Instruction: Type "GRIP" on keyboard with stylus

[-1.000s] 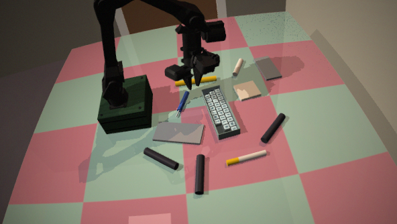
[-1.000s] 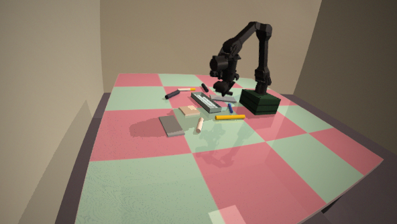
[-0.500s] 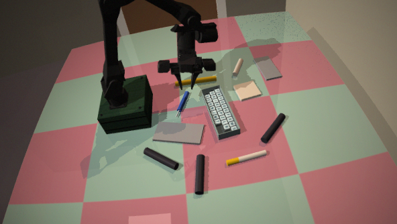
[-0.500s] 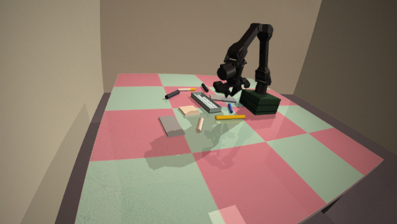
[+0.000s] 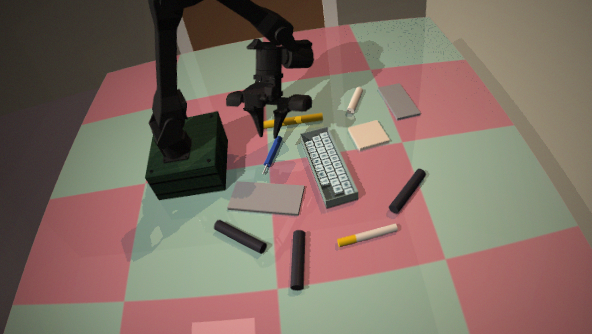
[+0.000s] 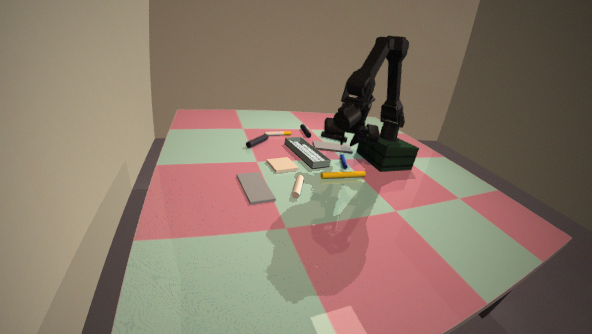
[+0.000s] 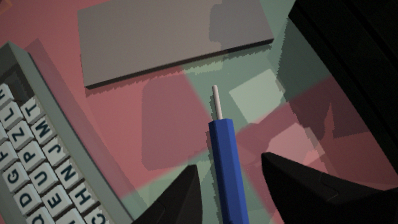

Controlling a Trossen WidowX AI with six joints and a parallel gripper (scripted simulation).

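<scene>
Right now my gripper tip is 1 cm past the blue stylus, 2 cm to the left of it and 6 cm above it. Also, from my gripper tip: stylus tip: 2 cm behind, 5 cm to the right, 6 cm below; then yellow stick: 5 cm ahead, 11 cm to the left, 6 cm below; then beige pad: 24 cm ahead, 3 cm to the left, 6 cm below.
</scene>
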